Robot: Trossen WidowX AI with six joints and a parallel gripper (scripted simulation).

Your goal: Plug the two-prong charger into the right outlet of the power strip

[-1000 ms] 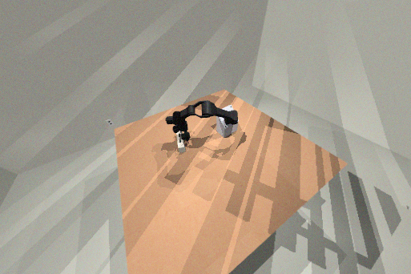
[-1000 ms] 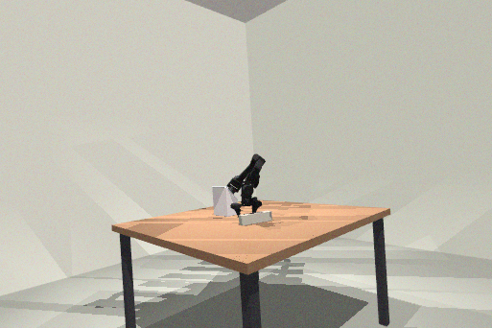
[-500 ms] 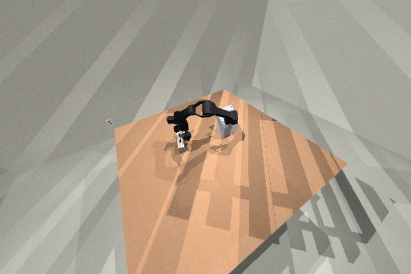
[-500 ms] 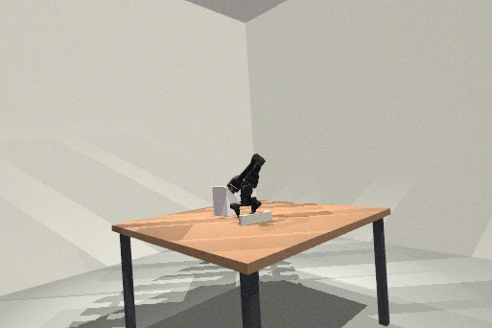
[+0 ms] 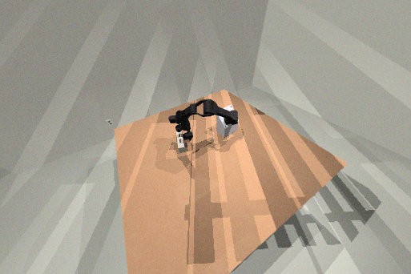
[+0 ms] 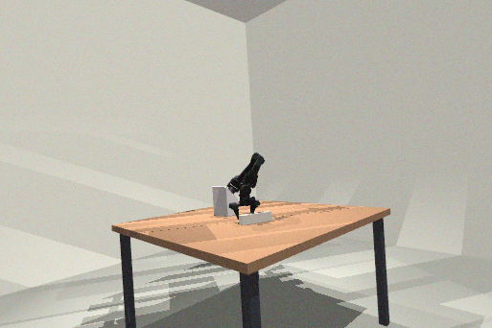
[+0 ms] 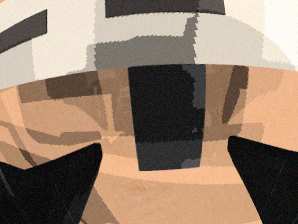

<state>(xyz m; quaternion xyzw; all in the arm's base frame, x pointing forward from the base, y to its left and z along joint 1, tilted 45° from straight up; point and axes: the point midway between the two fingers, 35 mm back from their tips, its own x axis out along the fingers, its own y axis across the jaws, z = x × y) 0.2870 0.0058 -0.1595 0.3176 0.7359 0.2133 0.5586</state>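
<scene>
Right now the black two-prong charger is 40 mm ahead of my gripper tip, 10 mm to the right of it and 10 mm above it.
</scene>
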